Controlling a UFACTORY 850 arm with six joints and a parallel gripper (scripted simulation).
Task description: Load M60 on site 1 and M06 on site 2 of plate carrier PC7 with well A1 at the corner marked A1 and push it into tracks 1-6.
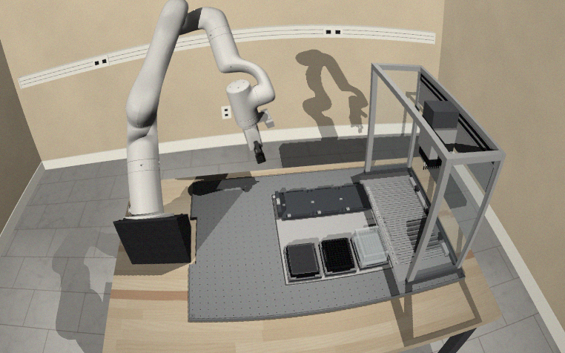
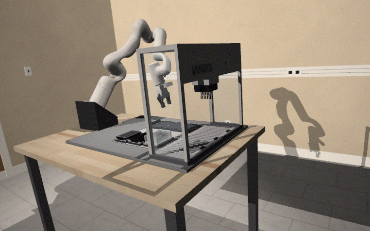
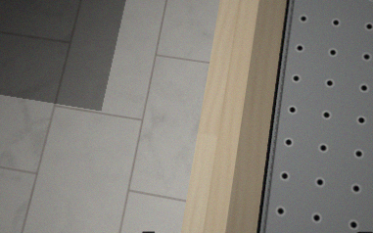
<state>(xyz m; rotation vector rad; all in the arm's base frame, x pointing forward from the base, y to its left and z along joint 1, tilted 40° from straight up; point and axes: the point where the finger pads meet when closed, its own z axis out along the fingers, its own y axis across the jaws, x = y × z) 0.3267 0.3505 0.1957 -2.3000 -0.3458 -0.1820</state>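
Now: the nest S2 27 cm ahead of my hand, 43 cm to the right of it and 9 cm below it. Round my hand: nest S1 (16 cm ahead, 45 cm to the right, 9 cm below); then clear deep-well block M09 (38 cm ahead, 41 cm to the right, 7 cm below); then plate carrier PC7 (24 cm ahead, 17 cm to the right, 8 cm below).
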